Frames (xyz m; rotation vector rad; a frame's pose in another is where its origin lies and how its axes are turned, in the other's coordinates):
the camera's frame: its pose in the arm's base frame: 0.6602 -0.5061 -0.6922 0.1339 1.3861 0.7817
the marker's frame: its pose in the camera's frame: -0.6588 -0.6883 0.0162 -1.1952 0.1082 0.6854
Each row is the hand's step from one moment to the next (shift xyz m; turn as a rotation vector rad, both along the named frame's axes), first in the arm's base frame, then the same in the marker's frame.
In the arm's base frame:
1: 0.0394 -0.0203 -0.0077 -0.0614 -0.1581 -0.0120
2: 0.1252 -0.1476 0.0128 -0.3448 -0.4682 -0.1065
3: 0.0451 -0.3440 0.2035 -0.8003 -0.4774 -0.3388
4: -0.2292 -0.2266 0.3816 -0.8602 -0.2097 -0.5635
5: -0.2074 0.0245 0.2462 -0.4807 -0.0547 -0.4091
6: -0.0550 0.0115 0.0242 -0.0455 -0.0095 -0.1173
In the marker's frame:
1: -0.0315 -0.0258 -0.0192 -0.0563 0.1167 -0.1101
2: -0.1712 -0.0308 -0.0858 -0.0346 0.4520 -0.3793
3: -0.3469 0.1930 -0.0648 0.3464 0.7414 -0.5600
4: -0.2081 0.4289 0.1492 0.6656 0.5870 -0.5602
5: 0.0064 0.2483 0.2062 0.4603 0.2652 -0.3453
6: 0.0264 0.0485 0.0264 0.0822 -0.0019 -0.0957

